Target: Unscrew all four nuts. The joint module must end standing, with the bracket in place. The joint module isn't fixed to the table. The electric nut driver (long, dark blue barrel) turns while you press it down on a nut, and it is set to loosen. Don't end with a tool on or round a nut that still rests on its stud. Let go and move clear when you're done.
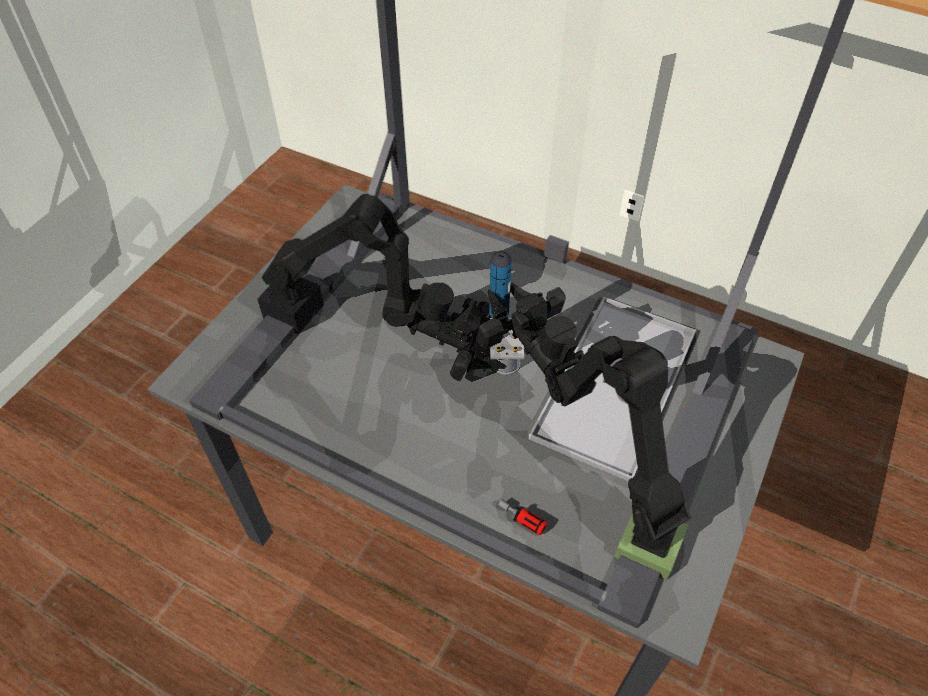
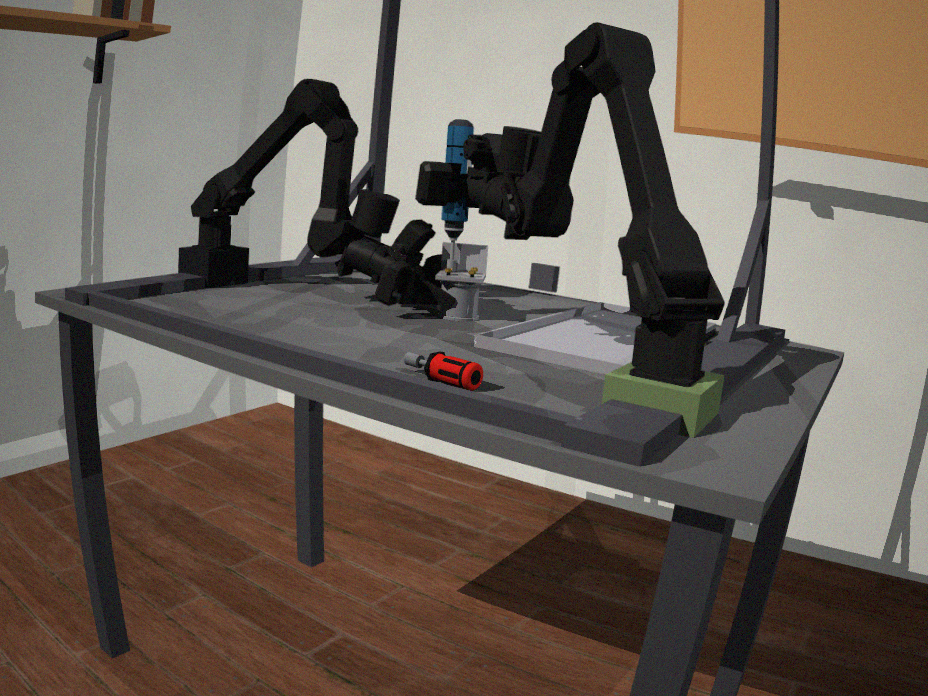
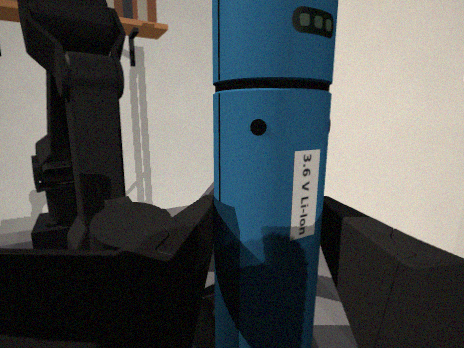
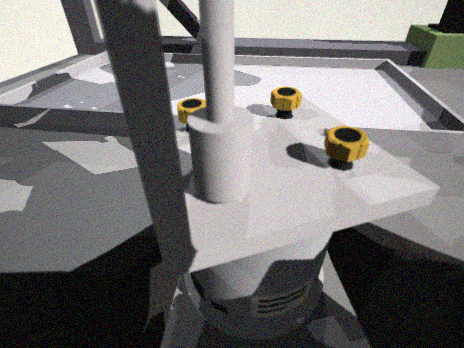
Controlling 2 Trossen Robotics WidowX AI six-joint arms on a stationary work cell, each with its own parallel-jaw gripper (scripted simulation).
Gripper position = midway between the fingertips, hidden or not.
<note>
I see my left gripper (image 2: 455, 175), my right gripper (image 2: 462, 299), a blue electric nut driver (image 2: 459, 130), a red-handled tool (image 2: 468, 375), a shallow white tray (image 1: 596, 429), a joint module (image 4: 275, 291), a white L-shaped bracket (image 2: 468, 256) and a nut (image 4: 345, 143).
The blue electric nut driver is seen too in image 1 (image 1: 500, 264) and in image 3 (image 3: 271, 108). The shallow white tray also shows in image 2 (image 2: 599, 338) and in image 4 (image 4: 376, 96). The white L-shaped bracket is seen too in image 4 (image 4: 295, 195). Image 3 misses the red-handled tool: it is out of frame. Image 4 does not show the red-handled tool: it is out of frame.
</note>
